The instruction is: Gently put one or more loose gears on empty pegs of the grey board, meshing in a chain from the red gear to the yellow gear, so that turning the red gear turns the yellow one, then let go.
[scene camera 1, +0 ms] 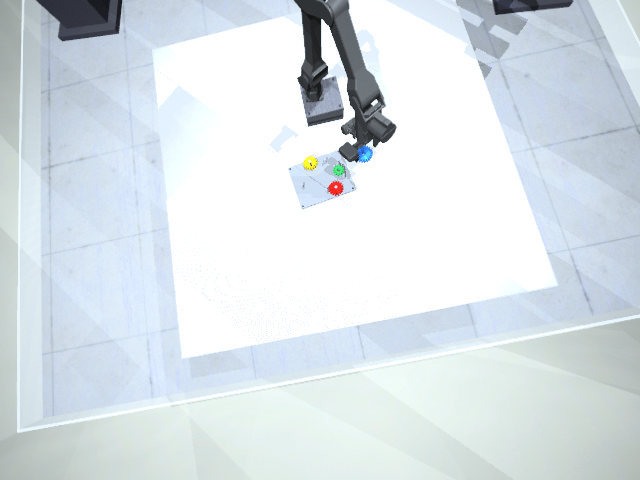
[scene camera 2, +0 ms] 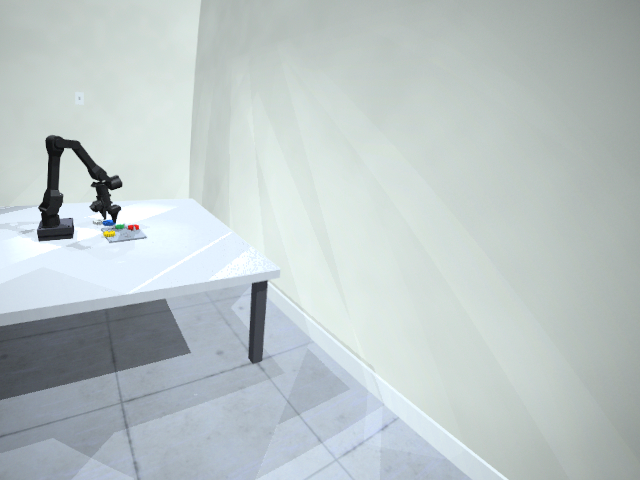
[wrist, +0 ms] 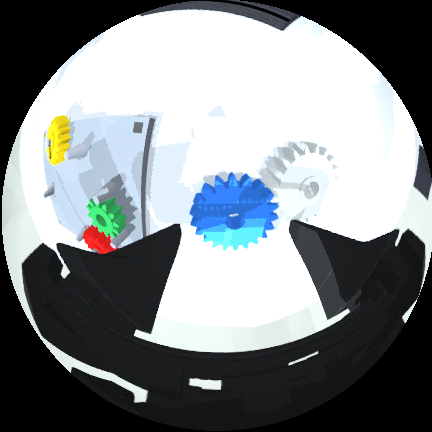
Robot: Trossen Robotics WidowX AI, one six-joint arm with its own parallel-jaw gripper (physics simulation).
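Seen in the pictures: gripper, fingertip midpoint: [scene camera 1: 365, 154] [scene camera 2: 110, 221] [wrist: 236, 227]; arm's base, link origin: [scene camera 1: 314, 93] [scene camera 2: 51, 225].
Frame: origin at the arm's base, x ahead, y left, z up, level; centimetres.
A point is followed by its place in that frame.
Note:
My gripper [scene camera 1: 363, 148] {y 17.4, x 23.7, z -4.0 cm} [scene camera 2: 109, 219] {y 17.4, x 23.7, z -4.0 cm} [wrist: 236, 227] {y 17.4, x 23.7, z -4.0 cm} is open and empty, low over the blue gear [scene camera 1: 364, 153] {y 17.3, x 22.9, z -4.8 cm} [scene camera 2: 108, 222] {y 14.8, x 23.2, z -3.9 cm} [wrist: 232, 200] {y 15.7, x 22.1, z -3.9 cm}, which lies off the board; its tips show on either side of the gear's near part. A white gear [scene camera 2: 97, 222] {y 16.9, x 17.5, z -4.4 cm} [wrist: 295, 200] {y 19.5, x 19.4, z -4.1 cm} lies just beyond it. On the grey board [scene camera 1: 310, 196] {y -3.8, x 38.1, z -4.8 cm} [scene camera 2: 124, 238] {y -8.5, x 32.4, z -4.8 cm} are the yellow gear [scene camera 1: 310, 163] {y -3.0, x 26.1, z -2.9 cm} [scene camera 2: 109, 234] {y -5.2, x 25.6, z -3.7 cm} [wrist: 60, 140], the red gear [scene camera 1: 336, 188] {y 5.9, x 36.5, z -3.0 cm} [scene camera 2: 133, 227] {y 4.1, x 36.1, z -3.6 cm} [wrist: 97, 240] {y 6.2, x 33.8, z -3.4 cm} and a small green gear [scene camera 1: 338, 169] {y 7.2, x 28.6, z -4.4 cm} [scene camera 2: 119, 226] {y 6.0, x 29.3, z -3.5 cm} [wrist: 114, 217] {y 8.4, x 28.6, z -3.7 cm} beside the red one. I cannot tell whether green sits on a peg.
Bare pegs stand on the board: one peg [wrist: 80, 151] {y 2.9, x 24.8, z -4.0 cm} beside the yellow gear, another peg [scene camera 1: 303, 184] [wrist: 49, 191] {y -6.2, x 33.8, z -4.0 cm} farther off, and a peg [wrist: 107, 189] {y 7.2, x 26.4, z -3.8 cm} beside the green gear. The arm's base [scene camera 1: 324, 108] {y 3.4, x 6.7, z 0.2 cm} [scene camera 2: 55, 229] {y -4.4, x 2.8, z -0.7 cm} stands on the white table [scene camera 1: 258, 258] {y -24.0, x 59.8, z -5.6 cm} [scene camera 2: 180, 258] {y -34.1, x 55.6, z -5.6 cm}.

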